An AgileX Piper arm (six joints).
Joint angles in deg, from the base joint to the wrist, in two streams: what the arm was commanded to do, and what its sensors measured. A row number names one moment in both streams.
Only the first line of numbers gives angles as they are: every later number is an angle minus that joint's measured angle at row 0.
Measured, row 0:
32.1 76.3 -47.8 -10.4 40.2 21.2
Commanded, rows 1 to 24:
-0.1 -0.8 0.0 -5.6 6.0 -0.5
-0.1 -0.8 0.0 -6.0 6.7 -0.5
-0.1 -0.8 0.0 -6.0 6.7 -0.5
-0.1 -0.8 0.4 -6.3 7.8 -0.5
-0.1 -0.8 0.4 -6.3 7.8 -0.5
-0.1 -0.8 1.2 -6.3 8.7 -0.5
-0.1 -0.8 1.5 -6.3 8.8 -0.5
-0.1 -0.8 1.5 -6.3 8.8 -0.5
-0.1 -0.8 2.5 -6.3 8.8 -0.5
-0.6 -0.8 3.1 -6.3 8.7 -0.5
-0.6 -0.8 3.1 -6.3 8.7 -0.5
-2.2 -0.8 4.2 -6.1 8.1 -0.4
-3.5 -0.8 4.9 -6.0 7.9 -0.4
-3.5 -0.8 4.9 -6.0 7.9 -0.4
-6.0 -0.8 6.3 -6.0 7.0 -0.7
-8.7 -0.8 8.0 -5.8 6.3 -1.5
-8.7 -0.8 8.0 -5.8 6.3 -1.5
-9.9 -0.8 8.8 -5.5 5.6 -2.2
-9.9 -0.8 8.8 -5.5 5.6 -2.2
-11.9 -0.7 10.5 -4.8 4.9 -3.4
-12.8 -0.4 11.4 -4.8 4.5 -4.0
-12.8 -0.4 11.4 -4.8 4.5 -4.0
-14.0 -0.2 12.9 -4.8 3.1 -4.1
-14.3 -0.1 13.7 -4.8 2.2 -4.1
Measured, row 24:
-13.5 -0.3 12.4 -5.1 3.6 -3.3
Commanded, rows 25 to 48:
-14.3 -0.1 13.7 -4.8 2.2 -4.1
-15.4 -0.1 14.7 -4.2 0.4 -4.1
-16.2 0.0 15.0 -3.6 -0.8 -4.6
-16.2 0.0 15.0 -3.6 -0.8 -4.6
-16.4 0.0 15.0 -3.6 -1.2 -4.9
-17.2 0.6 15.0 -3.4 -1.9 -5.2
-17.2 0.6 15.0 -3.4 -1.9 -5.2
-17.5 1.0 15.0 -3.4 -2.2 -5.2
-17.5 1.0 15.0 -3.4 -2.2 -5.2
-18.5 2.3 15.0 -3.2 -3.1 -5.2
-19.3 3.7 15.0 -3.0 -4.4 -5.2
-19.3 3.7 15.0 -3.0 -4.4 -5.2
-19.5 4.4 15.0 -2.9 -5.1 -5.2
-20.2 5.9 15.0 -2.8 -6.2 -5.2
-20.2 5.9 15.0 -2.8 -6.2 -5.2
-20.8 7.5 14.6 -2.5 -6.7 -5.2
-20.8 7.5 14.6 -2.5 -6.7 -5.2
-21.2 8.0 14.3 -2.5 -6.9 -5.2
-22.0 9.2 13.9 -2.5 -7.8 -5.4
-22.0 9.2 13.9 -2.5 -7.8 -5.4
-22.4 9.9 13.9 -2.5 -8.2 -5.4
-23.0 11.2 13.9 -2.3 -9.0 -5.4
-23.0 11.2 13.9 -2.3 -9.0 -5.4
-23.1 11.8 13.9 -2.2 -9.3 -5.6
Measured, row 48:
-22.3 10.2 14.1 -2.5 -8.3 -4.8
